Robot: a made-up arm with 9 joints. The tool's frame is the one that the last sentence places. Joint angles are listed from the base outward.
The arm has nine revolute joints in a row. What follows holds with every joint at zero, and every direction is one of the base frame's.
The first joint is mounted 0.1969 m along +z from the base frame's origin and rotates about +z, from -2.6 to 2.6 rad.
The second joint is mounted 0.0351 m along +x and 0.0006 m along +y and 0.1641 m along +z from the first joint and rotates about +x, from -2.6 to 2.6 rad.
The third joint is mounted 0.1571 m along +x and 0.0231 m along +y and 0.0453 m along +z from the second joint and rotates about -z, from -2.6 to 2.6 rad.
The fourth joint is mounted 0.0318 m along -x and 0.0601 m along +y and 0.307 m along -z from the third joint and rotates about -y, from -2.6 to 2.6 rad.
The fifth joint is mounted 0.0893 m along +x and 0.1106 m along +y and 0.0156 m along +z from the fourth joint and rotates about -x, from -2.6 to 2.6 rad.
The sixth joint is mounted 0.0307 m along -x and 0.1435 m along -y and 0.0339 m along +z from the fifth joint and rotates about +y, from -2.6 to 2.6 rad.
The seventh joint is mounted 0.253 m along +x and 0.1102 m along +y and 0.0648 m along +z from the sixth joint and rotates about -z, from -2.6 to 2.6 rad.
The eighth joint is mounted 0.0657 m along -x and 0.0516 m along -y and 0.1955 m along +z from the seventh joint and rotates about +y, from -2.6 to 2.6 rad.
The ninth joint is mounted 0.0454 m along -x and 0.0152 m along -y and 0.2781 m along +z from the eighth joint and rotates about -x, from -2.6 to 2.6 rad.
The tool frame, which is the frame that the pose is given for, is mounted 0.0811 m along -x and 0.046 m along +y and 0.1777 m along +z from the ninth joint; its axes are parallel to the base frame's.
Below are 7 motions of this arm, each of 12 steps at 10 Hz.
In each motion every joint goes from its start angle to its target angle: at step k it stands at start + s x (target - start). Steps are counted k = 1, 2, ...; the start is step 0. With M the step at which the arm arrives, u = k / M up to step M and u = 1 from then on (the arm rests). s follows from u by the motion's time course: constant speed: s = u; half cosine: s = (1 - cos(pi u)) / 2; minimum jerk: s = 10 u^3 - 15 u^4 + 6 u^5.
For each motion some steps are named. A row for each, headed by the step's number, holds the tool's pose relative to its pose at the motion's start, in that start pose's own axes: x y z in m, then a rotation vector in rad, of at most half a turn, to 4 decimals.
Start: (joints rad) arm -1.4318 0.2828 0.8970 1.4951 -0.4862 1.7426 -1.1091 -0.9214 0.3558
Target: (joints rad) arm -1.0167 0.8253 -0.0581 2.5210 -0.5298 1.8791 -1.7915 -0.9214 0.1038
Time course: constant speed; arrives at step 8
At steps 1, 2, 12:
1: 0.0356 -0.0195 -0.0334 0.1956 -0.0610 0.1986
2: 0.0765 -0.0286 -0.0667 0.3861 -0.1339 0.3949
12: 0.2717 0.0552 -0.0621 1.1636 -0.8477 1.5244

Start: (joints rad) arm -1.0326 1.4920 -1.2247 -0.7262 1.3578 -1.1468 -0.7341 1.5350 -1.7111
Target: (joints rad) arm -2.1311 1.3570 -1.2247 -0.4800 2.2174 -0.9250 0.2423 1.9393 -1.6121
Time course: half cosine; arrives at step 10
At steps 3, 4, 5, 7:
3: 0.1772 0.0854 -0.1208 -0.0681 -0.1399 -0.3707
4: 0.3130 0.0948 -0.2001 -0.1145 -0.2554 -0.6113
5: 0.4641 0.0589 -0.2788 -0.1681 -0.4034 -0.8639
7: 0.7076 -0.1258 -0.3852 -0.2839 -0.7406 -1.2850

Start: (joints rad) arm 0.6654 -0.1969 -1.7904 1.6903 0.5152 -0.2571 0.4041 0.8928 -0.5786
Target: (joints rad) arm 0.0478 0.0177 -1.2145 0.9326 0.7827 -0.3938 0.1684 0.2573 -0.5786
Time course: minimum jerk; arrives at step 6
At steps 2, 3, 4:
2: -0.0718 0.1917 -0.2277 -0.3274 -0.1916 0.0213
3: -0.0593 0.3343 -0.6041 -0.7869 -0.3851 0.0409
4: 0.0683 0.3264 -0.9543 -1.2380 -0.4798 0.0327

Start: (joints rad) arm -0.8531 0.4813 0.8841 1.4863 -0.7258 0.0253 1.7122 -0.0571 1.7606
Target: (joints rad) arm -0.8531 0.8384 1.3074 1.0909 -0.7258 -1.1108 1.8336 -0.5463 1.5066
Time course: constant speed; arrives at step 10
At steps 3, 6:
3: -0.0279 -0.0232 -0.0517 0.3048 0.2818 -0.2101
6: -0.0990 -0.0107 -0.0944 0.5815 0.5464 -0.4822

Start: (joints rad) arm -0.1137 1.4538 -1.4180 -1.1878 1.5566 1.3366 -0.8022 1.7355 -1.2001
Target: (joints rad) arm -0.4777 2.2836 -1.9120 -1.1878 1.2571 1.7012 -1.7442 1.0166 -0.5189
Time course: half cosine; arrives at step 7
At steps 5, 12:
5: 0.0125 -0.4317 0.1482 -0.7912 -0.1383 1.2220
12: 0.0850 -0.5995 0.1695 -0.8601 -0.3202 1.5249

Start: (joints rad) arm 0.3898 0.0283 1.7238 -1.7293 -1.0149 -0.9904 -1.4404 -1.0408 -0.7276
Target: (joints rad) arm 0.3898 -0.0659 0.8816 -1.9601 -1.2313 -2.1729 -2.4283 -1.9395 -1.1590
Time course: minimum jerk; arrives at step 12
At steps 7, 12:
7: 0.4319 -0.1770 -0.1921 1.0058 0.7095 0.7605
12: 0.5590 -0.1064 -0.5522 1.6640 1.2138 0.7105

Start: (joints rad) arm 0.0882 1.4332 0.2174 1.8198 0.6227 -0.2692 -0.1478 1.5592 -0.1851
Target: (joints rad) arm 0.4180 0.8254 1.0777 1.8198 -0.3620 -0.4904 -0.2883 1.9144 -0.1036
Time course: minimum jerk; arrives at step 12
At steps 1, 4, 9, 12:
1: -0.0008 0.0012 -0.0020 -0.0045 -0.0010 0.0027
4: -0.0304 0.0372 -0.0862 -0.1871 -0.0383 0.1093
9: -0.0661 0.0077 -0.3723 -0.7891 -0.1625 0.4497
12: -0.0612 -0.0117 -0.4087 -0.8755 -0.1837 0.4968

